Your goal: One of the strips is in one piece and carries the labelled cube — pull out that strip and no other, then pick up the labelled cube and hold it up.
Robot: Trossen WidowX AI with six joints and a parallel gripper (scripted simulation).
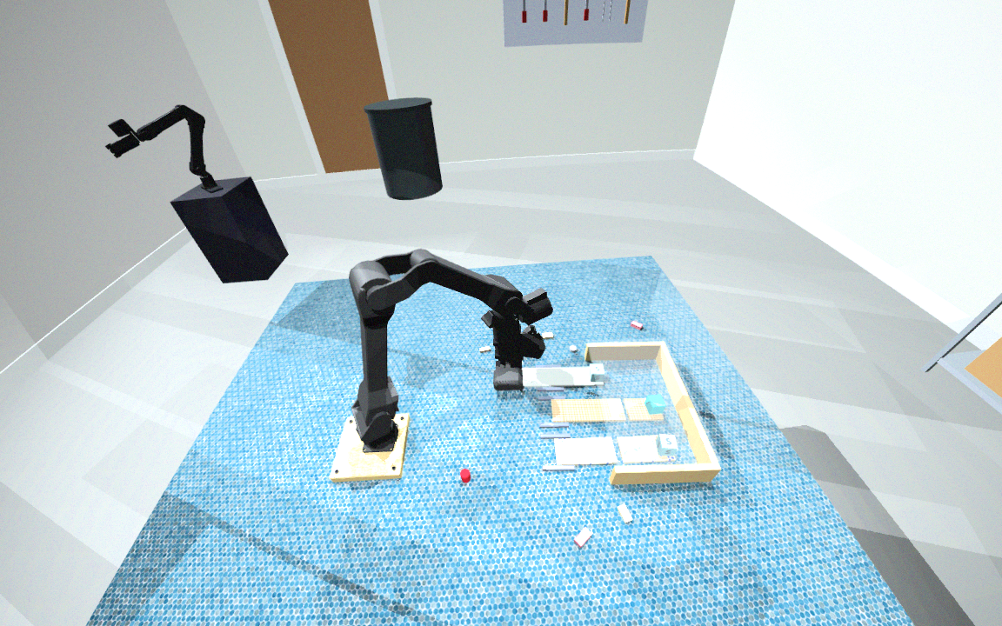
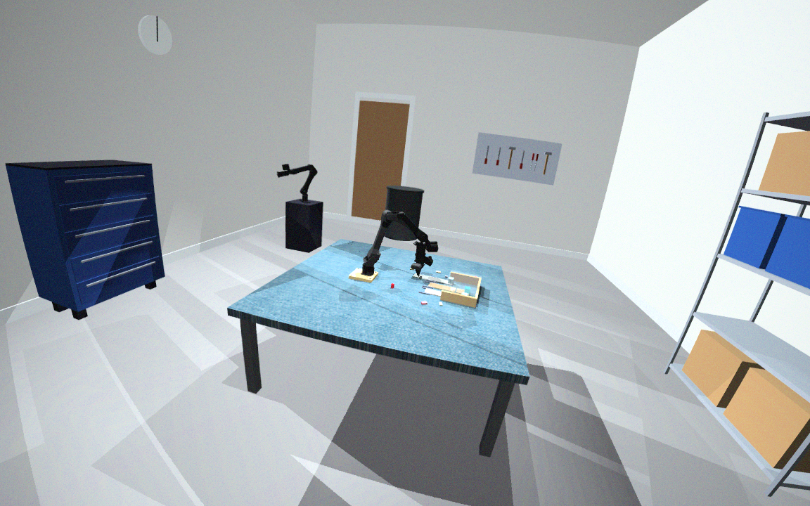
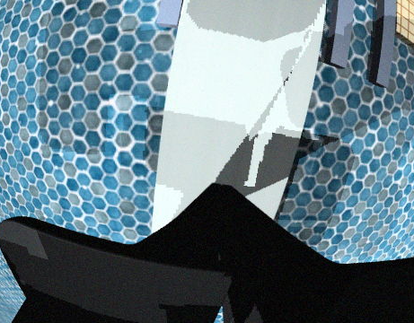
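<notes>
The tan strip lies 17 cm ahead of my gripper tip and 11 cm to the right of it. From my gripper tip the other things lie so: red piece (10 cm behind, 24 cm to the right, 1 cm above).
</notes>
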